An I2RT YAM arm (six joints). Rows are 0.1 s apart.
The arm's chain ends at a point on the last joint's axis. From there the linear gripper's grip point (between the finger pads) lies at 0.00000 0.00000 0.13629 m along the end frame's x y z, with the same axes.
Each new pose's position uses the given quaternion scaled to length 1; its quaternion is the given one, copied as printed.
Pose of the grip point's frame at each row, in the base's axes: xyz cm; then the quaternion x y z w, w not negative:
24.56 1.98 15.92 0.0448 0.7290 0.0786 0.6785
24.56 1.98 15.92 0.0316 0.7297 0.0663 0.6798
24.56 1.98 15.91 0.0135 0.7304 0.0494 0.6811
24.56 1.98 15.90 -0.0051 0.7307 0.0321 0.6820
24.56 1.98 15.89 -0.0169 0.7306 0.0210 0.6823
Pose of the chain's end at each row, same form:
10.98 1.25 16.83 0.0448 0.7290 0.0786 0.6785
10.98 1.25 16.83 0.0316 0.7297 0.0663 0.6798
10.98 1.25 16.83 0.0135 0.7304 0.0494 0.6811
10.98 1.25 16.82 -0.0051 0.7307 0.0321 0.6820
10.98 1.25 16.82 -0.0169 0.7306 0.0210 0.6823

